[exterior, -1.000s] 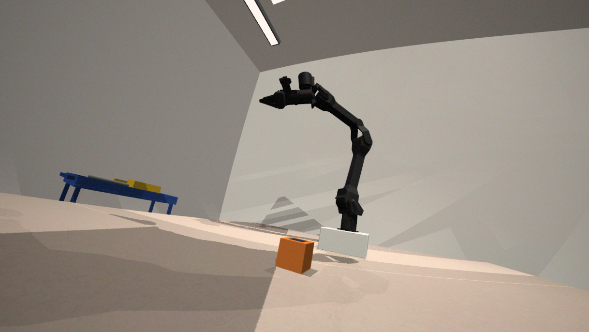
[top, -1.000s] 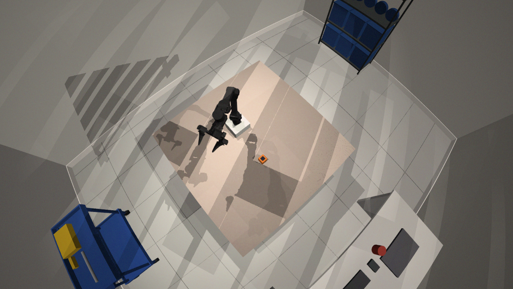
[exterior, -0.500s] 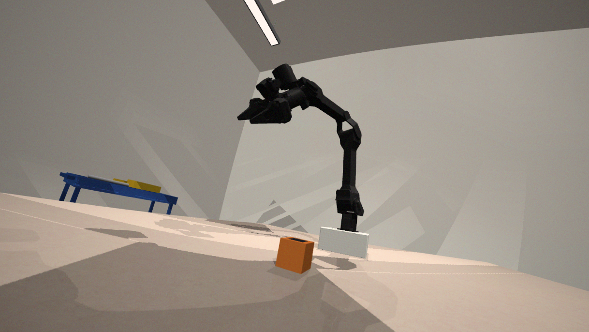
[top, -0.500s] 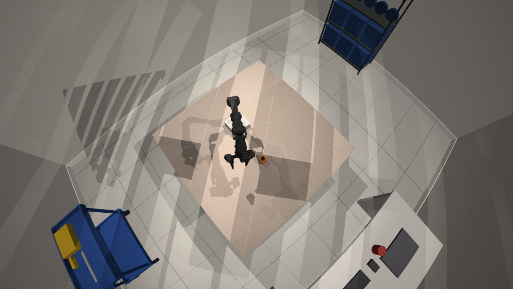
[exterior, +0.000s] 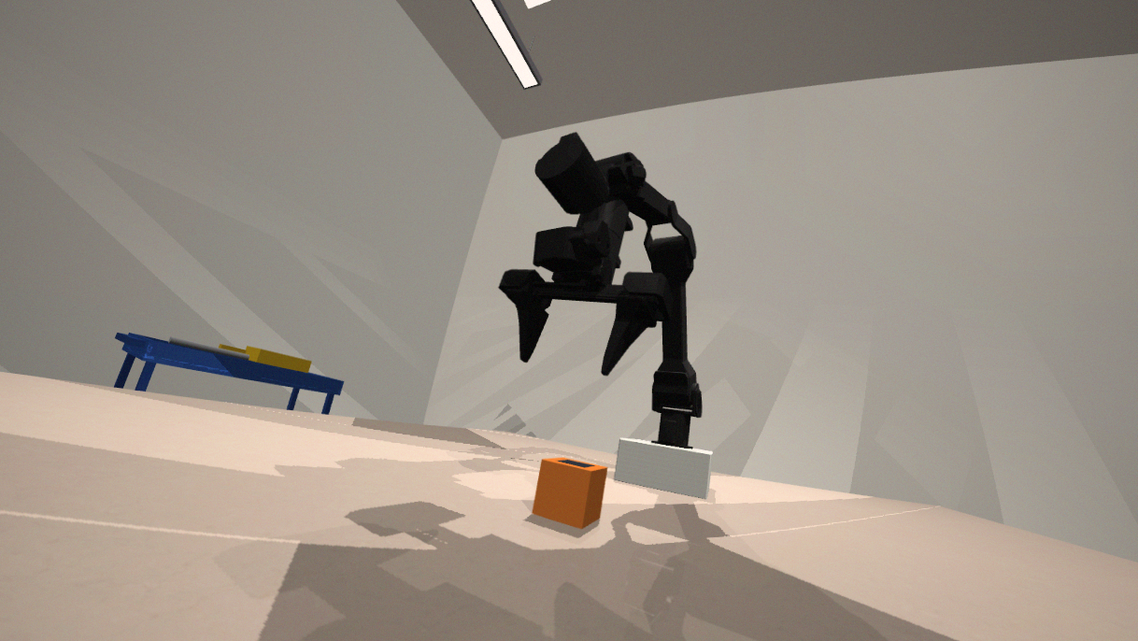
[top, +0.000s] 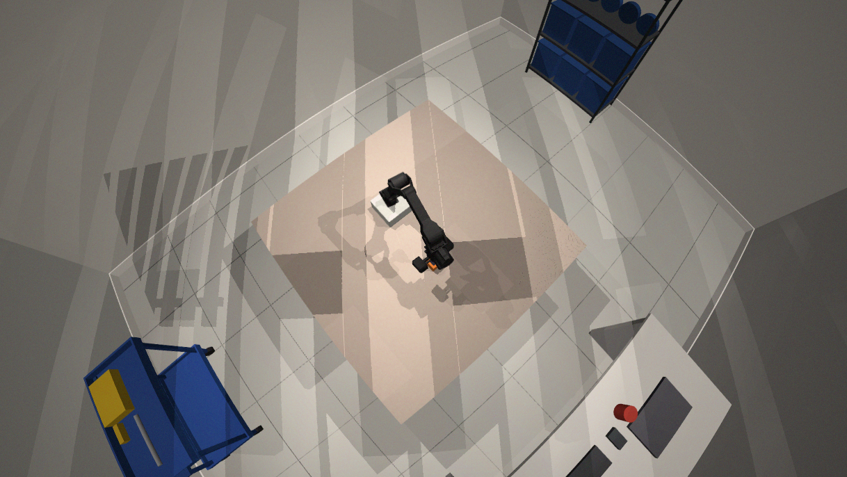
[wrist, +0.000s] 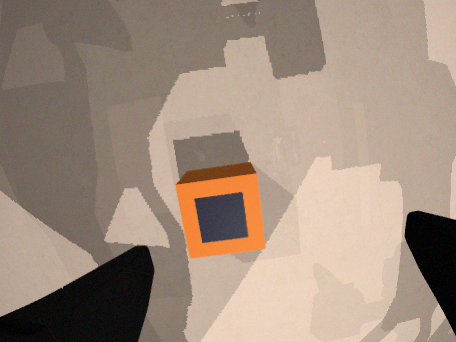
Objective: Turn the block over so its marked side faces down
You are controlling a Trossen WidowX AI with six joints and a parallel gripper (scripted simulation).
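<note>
Now: gripper tip 2 cm past the orange block, 2 cm to the right of it and 10 cm above it.
</note>
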